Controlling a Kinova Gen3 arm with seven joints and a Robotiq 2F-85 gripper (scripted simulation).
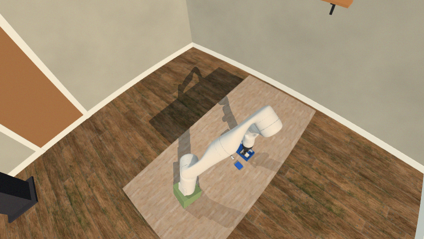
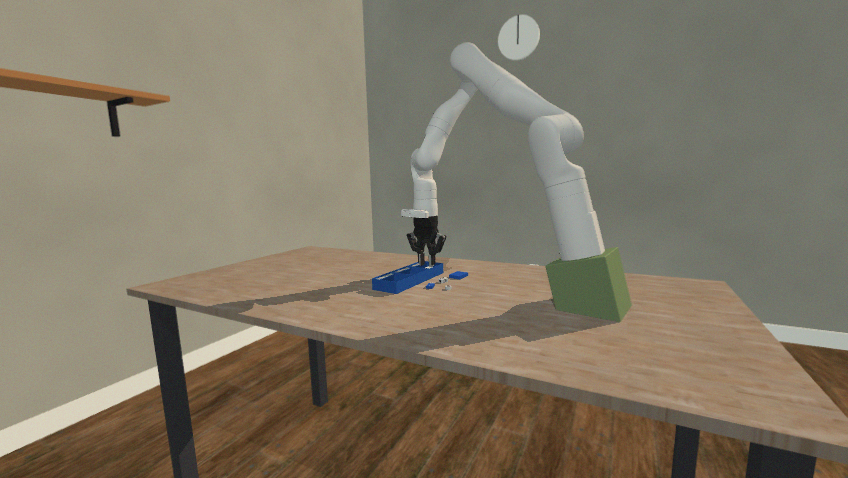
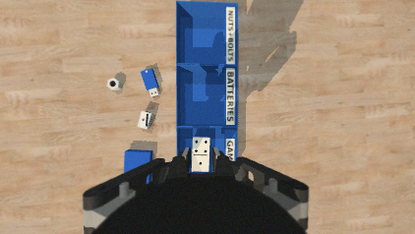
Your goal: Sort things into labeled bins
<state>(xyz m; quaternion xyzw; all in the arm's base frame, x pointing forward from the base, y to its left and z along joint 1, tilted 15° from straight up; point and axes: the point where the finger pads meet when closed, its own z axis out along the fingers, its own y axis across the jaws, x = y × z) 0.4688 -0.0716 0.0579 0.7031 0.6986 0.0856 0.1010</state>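
My gripper is now 40 mm above the white tile and 10 mm to the left of it. Round my hand: flat blue block (100 mm behind, 40 mm below, 30 mm to the right); then grey ring (130 mm behind, 100 mm to the left, 40 mm below).
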